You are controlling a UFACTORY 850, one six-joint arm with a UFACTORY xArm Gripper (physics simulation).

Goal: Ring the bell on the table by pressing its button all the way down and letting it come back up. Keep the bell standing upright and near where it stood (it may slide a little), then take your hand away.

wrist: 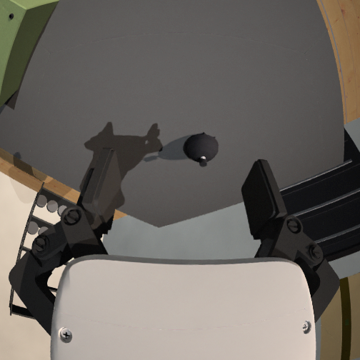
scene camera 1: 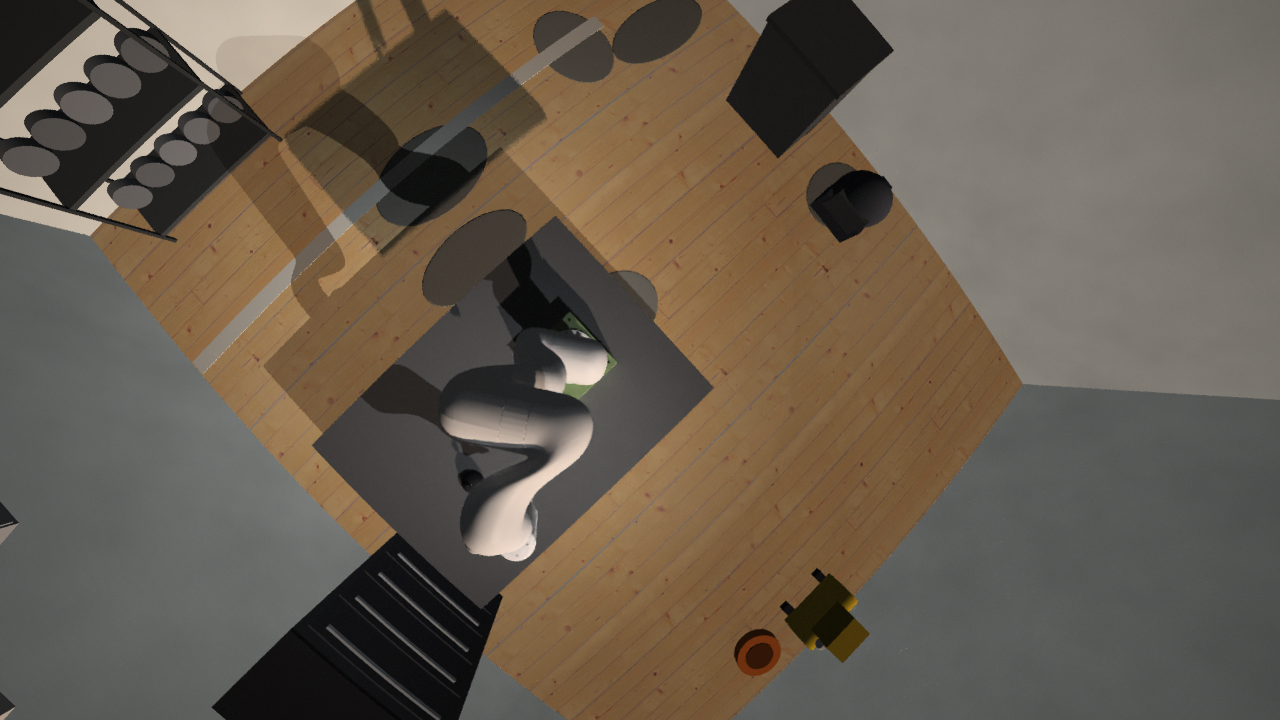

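The bell (scene camera 1: pixel 469 478) (wrist: pixel 201 146) is a small dark dome on the dark grey table top (scene camera 1: pixel 644 394) (wrist: pixel 200 75). In the wrist view a small button with a pale tip shows at its lower edge, and its shadow falls to the left. In the scene view it is beside the white arm, partly hidden. My gripper (wrist: pixel 185 168) is open, with its two black fingers wide apart and nothing held. In the wrist view the bell shows between the directions of the fingertips, apart from both; the height gap is hard to tell. The gripper is hidden under the arm in the scene view.
The arm's green base (scene camera 1: pixel 577 390) (wrist: pixel 20 40) stands on the table top. A black slatted unit (scene camera 1: pixel 358 653) (wrist: pixel 320 215) is beside one table corner. A rack (wrist: pixel 24 250) with round items stands beyond another side. Wooden floor surrounds the table.
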